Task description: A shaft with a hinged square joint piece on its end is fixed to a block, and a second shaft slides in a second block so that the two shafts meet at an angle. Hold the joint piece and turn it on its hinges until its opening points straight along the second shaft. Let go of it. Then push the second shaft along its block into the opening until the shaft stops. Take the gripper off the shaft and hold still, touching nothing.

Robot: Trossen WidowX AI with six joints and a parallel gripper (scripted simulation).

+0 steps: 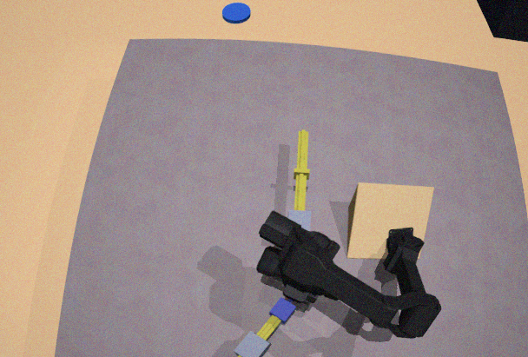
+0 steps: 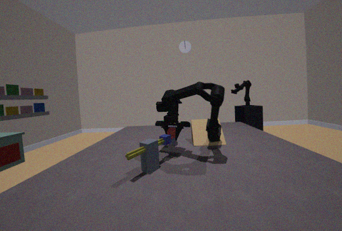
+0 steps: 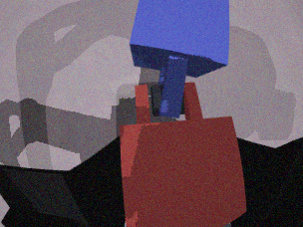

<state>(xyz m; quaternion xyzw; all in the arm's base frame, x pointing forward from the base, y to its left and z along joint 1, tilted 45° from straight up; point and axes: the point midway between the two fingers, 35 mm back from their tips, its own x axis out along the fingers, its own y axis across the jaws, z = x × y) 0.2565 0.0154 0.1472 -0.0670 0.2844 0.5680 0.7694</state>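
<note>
My gripper tip is 4 cm below the red joint piece.
</note>
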